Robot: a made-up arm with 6 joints. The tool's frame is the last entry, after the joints. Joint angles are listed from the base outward. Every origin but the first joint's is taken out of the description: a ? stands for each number. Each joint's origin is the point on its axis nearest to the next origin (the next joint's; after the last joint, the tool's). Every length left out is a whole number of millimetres.
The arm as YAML. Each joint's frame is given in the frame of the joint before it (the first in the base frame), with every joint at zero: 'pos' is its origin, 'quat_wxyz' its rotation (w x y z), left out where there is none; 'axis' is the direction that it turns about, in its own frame. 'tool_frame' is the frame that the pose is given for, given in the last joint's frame.
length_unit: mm
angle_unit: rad
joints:
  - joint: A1
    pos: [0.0, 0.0, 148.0]
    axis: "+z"
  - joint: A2
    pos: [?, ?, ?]
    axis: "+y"
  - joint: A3
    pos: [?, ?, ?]
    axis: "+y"
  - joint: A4
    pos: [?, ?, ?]
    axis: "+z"
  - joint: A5
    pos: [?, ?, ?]
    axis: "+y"
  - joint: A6
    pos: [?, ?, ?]
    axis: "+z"
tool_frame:
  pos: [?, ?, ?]
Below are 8 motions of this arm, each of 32 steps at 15 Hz.
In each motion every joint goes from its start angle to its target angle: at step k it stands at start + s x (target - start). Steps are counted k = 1, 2, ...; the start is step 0. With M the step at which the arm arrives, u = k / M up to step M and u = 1 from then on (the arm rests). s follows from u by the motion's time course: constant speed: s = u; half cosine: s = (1 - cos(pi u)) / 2; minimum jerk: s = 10 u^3 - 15 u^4 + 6 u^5.
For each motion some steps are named. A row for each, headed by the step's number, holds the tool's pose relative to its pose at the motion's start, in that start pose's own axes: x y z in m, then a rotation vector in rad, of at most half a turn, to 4 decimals.
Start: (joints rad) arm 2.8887 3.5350 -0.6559 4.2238 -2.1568 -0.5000
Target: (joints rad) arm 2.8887 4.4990 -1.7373 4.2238 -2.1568 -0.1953
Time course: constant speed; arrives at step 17
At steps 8, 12, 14, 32:
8: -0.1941 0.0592 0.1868 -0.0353 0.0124 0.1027
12: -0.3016 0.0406 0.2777 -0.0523 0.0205 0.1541
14: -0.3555 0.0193 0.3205 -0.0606 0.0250 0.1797
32: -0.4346 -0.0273 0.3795 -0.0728 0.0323 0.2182

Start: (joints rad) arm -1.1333 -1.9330 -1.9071 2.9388 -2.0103 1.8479
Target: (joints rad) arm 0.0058 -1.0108 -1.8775 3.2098 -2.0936 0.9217
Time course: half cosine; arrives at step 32
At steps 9, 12, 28, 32:
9: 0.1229 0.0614 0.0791 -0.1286 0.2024 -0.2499
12: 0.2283 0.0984 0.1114 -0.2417 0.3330 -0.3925
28: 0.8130 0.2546 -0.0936 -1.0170 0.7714 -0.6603
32: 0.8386 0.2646 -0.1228 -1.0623 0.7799 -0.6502

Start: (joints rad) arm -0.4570 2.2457 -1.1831 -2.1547 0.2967 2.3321
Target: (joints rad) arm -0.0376 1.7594 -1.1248 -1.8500 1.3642 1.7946
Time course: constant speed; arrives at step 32
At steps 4, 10, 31, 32:
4: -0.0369 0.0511 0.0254 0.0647 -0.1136 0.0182
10: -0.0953 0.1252 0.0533 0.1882 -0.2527 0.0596
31: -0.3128 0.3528 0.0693 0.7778 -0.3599 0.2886
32: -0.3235 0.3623 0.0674 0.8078 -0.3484 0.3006

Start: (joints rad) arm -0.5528 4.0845 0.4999 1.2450 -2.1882 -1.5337
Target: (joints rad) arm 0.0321 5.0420 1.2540 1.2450 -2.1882 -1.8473
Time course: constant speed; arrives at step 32
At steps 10, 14, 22, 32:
10: 0.3943 0.0178 0.0338 0.0065 -0.3068 -0.5719
14: 0.5431 -0.0166 0.0742 0.0152 -0.4066 -0.8138
22: 0.7968 -0.1543 0.1767 0.0300 -0.5645 -1.3151
32: 0.9956 -0.4251 0.2974 0.0148 -0.6784 -1.9649

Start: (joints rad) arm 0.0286 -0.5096 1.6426 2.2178 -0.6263 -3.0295
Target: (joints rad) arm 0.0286 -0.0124 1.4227 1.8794 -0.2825 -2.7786
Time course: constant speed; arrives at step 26
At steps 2, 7, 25, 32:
2: -0.0115 0.0072 0.0224 -0.0008 -0.0138 -0.0119
7: -0.0375 0.0290 0.0793 -0.0089 -0.0494 -0.0424
25: -0.0936 0.1498 0.2852 -0.1124 -0.1792 -0.1552
32: -0.0948 0.1584 0.2964 -0.1216 -0.1860 -0.1613

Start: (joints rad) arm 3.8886 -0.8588 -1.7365 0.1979 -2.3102 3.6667
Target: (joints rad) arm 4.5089 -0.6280 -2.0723 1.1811 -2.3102 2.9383
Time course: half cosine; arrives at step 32
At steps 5, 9, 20, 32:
5: 0.0140 0.0209 0.0117 -0.0022 0.0130 -0.0736
9: 0.0420 0.0627 0.0391 -0.0088 0.0432 -0.2256
20: 0.1359 0.2000 0.1816 -0.0790 0.2011 -0.8112
32: 0.1751 0.2528 0.2817 -0.1710 0.3084 -1.1295

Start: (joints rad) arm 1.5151 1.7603 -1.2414 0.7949 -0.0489 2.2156
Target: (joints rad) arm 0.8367 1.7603 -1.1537 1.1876 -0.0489 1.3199
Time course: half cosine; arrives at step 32
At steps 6, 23, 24, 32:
6: -0.0108 0.0500 0.0017 -0.0266 -0.0109 -0.0931
23: 0.0055 0.4960 -0.0429 -0.2566 -0.1586 -0.8902
24: 0.0115 0.5174 -0.0479 -0.2679 -0.1686 -0.9289
32: 0.0406 0.6021 -0.0706 -0.3136 -0.2115 -1.0840

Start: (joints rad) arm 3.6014 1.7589 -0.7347 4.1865 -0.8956 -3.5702
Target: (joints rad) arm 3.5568 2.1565 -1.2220 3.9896 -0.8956 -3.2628
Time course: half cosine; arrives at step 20
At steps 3, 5, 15, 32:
3: 0.0112 -0.0049 -0.0042 0.0085 -0.0009 0.0068
5: 0.0302 -0.0127 -0.0119 0.0229 -0.0027 0.0183
15: 0.1759 -0.0501 -0.0907 0.1348 -0.0318 0.1090
32: 0.2053 -0.0525 -0.1110 0.1580 -0.0412 0.1282

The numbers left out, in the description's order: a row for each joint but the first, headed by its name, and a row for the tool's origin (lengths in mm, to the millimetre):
A2: 0.0 32.0 0.0
A3: 0.0 0.0 643.0
A4: 0.0 0.0 411.0
A5: 0.0 0.0 0.0
A6: 0.0 0.0 110.0
tool: 0.0 0.0 0.0

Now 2 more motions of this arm.
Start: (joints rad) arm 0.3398 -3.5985 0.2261 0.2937 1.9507 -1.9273
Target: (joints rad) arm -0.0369 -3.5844 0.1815 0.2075 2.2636 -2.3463
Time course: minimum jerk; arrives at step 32
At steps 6, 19, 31, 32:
6: 0.0038 0.0038 -0.0026 -0.0068 -0.0176 -0.0223
19: 0.0576 0.0522 -0.0283 -0.0621 -0.2520 -0.3207
31: 0.0889 0.0777 -0.0360 -0.0678 -0.3807 -0.4867
32: 0.0889 0.0778 -0.0360 -0.0678 -0.3808 -0.4869

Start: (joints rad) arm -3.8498 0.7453 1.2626 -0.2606 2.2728 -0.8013
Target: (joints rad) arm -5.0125 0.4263 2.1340 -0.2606 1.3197 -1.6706
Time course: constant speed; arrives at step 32
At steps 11, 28, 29, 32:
11: 0.1447 -0.1623 0.1819 -0.1414 -0.2917 -0.1560
28: 0.2687 -0.1804 0.5276 -0.1657 -0.7813 -0.2768
29: 0.2708 -0.1738 0.5459 -0.1599 -0.8091 -0.2782
32: 0.2735 -0.1501 0.5975 -0.1381 -0.8901 -0.2784

